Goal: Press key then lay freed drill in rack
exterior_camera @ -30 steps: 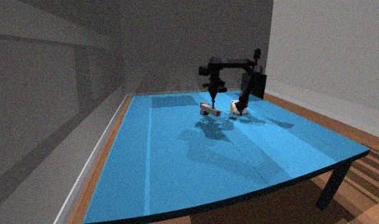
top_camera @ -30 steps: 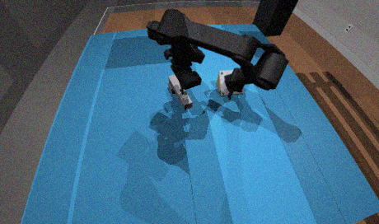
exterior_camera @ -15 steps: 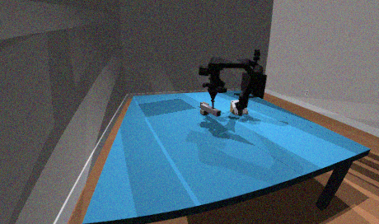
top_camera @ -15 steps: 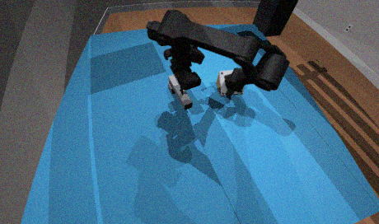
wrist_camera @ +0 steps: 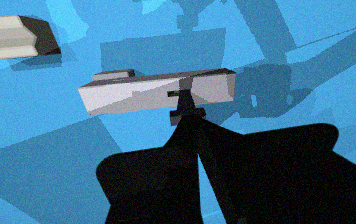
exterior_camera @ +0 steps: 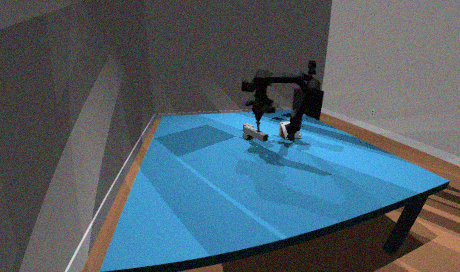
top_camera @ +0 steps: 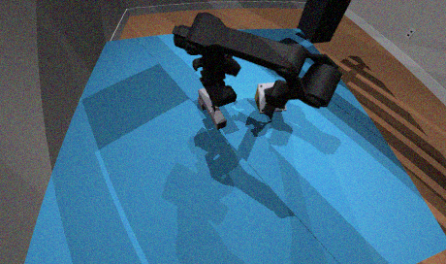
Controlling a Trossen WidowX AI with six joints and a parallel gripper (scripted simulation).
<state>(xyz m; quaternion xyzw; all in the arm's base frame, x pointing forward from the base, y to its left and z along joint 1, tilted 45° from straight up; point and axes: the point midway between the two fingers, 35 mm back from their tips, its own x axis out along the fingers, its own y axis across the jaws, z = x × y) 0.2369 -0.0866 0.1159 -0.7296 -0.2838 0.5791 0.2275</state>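
The drill is 8 cm below my gripper tip and 5 cm to the right of it.
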